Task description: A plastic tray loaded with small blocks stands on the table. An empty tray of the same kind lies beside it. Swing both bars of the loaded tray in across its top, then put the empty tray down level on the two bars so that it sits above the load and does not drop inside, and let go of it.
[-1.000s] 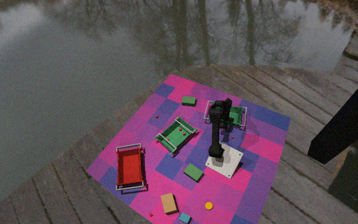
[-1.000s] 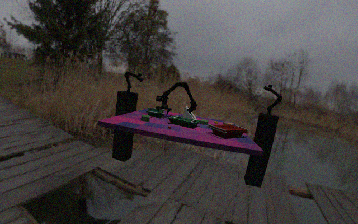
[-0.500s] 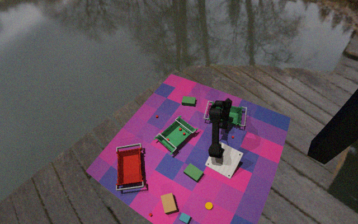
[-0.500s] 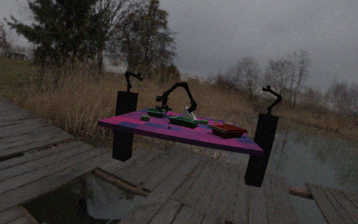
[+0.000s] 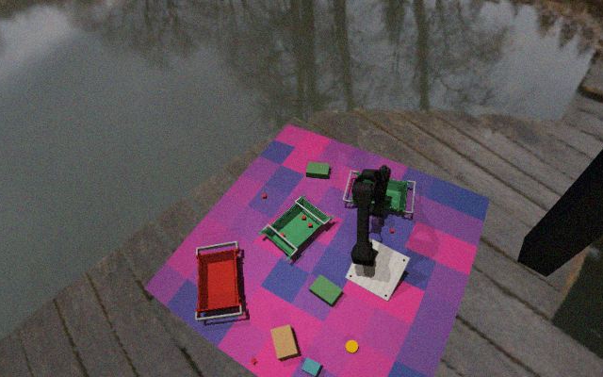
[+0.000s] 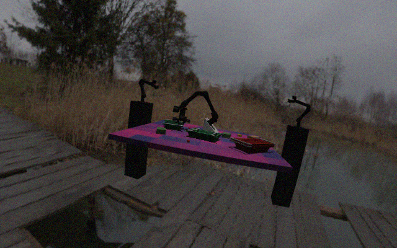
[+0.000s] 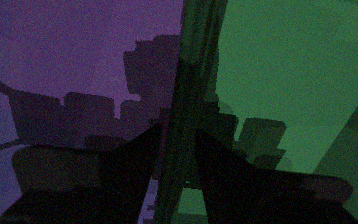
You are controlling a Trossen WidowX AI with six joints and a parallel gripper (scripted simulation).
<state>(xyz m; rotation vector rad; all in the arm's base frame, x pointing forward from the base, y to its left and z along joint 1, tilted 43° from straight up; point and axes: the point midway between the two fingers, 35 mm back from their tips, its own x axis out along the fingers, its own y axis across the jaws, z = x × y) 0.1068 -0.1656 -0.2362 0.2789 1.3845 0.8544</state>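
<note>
The green tray is 70 mm to the right of my gripper tip, 30 mm ahead of it and 30 mm above it. The rest, counted from my gripper tip: yellow disc (630 mm to the left, 260 mm behind); tan block (770 mm to the left, 40 mm behind, 20 mm above); teal block (790 mm to the left, 180 mm behind, 10 mm above).
</note>
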